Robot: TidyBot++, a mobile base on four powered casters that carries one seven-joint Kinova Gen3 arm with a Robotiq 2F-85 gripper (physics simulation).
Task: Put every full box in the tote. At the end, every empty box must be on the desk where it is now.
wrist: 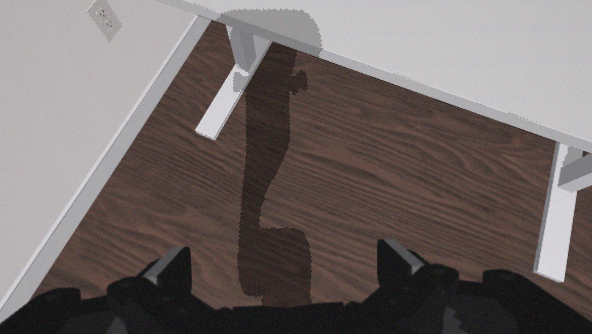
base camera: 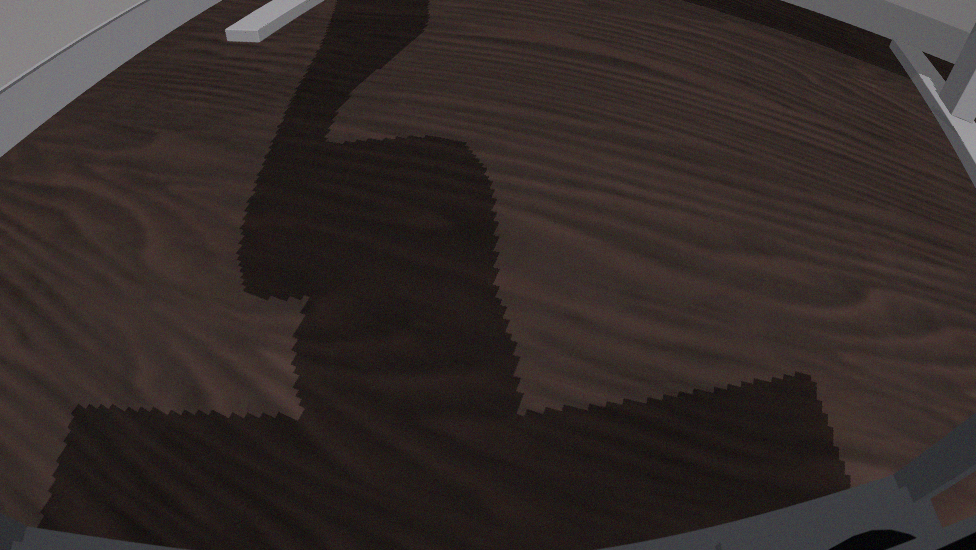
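Observation:
My gripper [wrist: 285, 263] is open and empty in the wrist view, its two dark fingers wide apart at the bottom over the brown wood floor. A white desk top [wrist: 450, 50] fills the upper right of the wrist view, beyond the fingertips. A grey shadow falls across its edge at the upper middle. The part of the desk top that shows bears no box. No full box, empty box or tote shows in either view.
A desk foot [base camera: 273, 20] [wrist: 222, 112] lies on the floor at the left, another foot [base camera: 959, 129] [wrist: 557, 230] at the right. A wall with a pale baseboard [base camera: 75, 81] [wrist: 120, 142] runs along the left. An outlet [wrist: 105, 20] is on that wall. The arm's shadow crosses the floor.

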